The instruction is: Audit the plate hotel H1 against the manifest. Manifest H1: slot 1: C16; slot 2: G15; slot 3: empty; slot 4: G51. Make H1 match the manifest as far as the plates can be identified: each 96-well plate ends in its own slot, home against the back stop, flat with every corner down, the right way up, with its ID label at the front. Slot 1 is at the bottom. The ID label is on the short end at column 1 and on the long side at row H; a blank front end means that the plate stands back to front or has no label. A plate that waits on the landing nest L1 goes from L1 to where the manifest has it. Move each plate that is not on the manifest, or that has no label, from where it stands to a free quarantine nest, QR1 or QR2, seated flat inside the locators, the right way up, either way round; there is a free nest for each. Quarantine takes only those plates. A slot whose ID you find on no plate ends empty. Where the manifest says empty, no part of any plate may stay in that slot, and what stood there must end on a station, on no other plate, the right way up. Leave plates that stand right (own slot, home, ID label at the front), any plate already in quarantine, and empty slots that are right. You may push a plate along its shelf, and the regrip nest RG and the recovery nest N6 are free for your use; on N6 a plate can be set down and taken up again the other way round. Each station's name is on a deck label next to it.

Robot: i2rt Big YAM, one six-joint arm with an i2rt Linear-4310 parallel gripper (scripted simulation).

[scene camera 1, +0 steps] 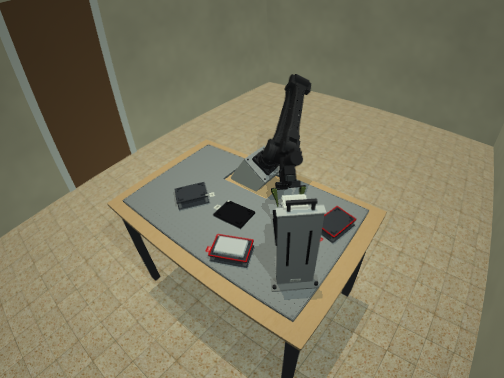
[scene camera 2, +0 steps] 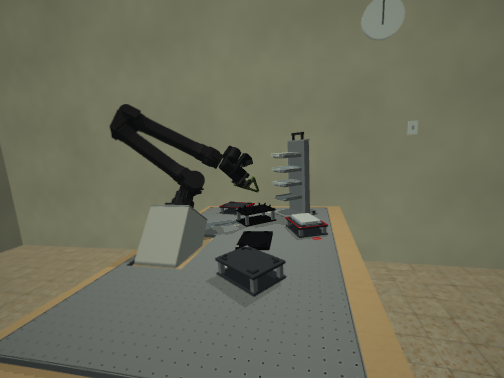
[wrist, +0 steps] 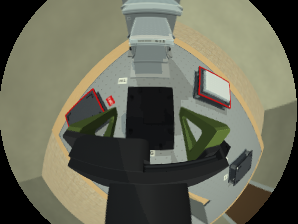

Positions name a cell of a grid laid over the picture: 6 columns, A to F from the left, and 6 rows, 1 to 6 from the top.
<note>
In view: the gripper (wrist: C3) and a plate hotel H1 (scene camera 1: D4).
The plate hotel H1 shows as well in scene camera 2 (scene camera 2: D4).
</note>
